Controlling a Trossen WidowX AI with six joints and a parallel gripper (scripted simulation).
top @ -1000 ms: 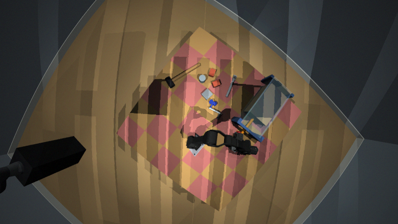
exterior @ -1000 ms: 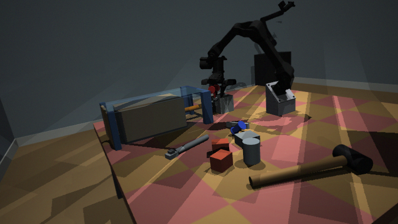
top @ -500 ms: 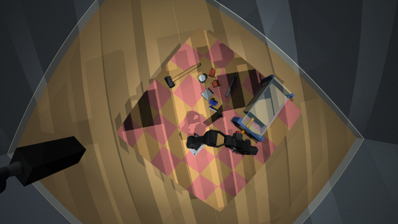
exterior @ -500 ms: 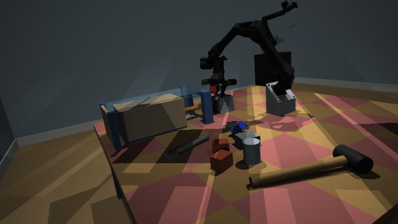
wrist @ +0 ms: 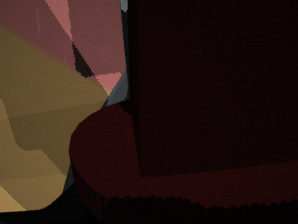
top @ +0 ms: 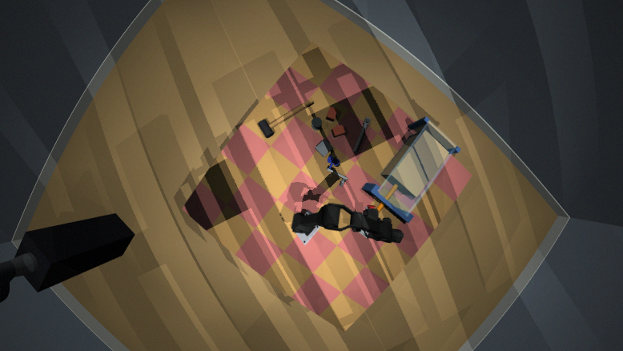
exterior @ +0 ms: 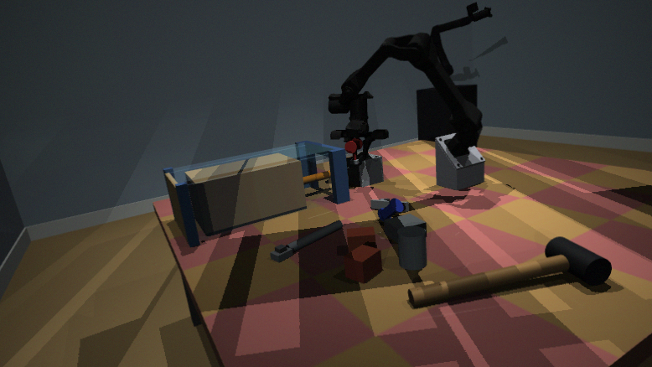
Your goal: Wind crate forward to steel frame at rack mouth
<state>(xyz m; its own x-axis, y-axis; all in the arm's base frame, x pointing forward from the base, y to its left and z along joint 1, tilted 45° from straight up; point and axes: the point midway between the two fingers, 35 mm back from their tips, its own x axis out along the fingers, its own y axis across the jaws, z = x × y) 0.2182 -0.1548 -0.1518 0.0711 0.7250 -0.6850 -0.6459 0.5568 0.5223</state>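
The grey crank arm lies 10 mm ahead of my gripper tip, 10 mm to the left of it and 20 mm above it. Round my gripper tip: grey winch: 50 mm behind, 40 mm to the right, 60 mm below; blue-knobbed winch handle: 90 mm ahead, 280 mm to the left, 70 mm below; red knob: 40 mm ahead, 30 mm to the left, 50 mm above.
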